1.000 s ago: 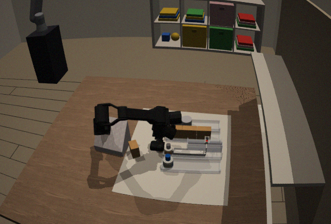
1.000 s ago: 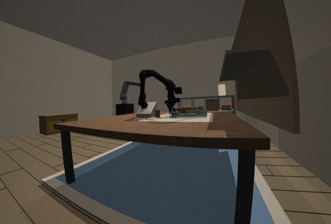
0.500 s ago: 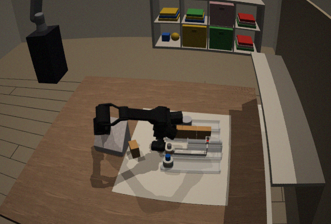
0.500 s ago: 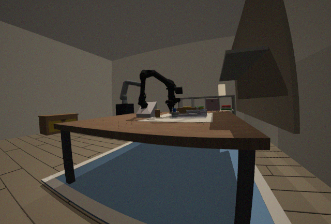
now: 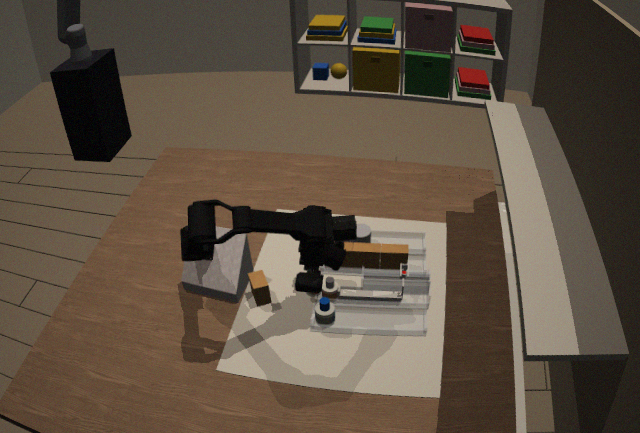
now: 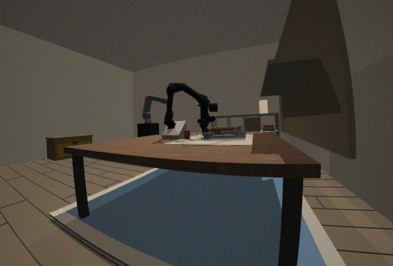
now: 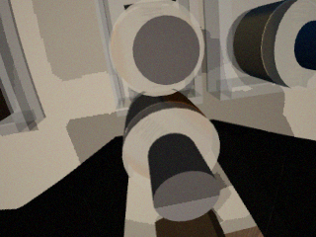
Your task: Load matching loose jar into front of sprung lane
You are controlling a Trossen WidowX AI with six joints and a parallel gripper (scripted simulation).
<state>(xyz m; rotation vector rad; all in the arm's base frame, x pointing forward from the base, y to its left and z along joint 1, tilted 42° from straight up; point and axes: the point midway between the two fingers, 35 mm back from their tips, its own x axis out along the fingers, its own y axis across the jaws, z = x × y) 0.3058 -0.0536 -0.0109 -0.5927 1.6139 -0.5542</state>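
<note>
Right now the blue-lidded jar is 40 mm ahead of my gripper tip and 80 mm to the right of it. Also, from my gripper tip: orange box (140 mm behind, 20 mm to the right, 10 mm below); then clear sprung lane (180 mm ahead, 30 mm to the left, 30 mm below).
</note>
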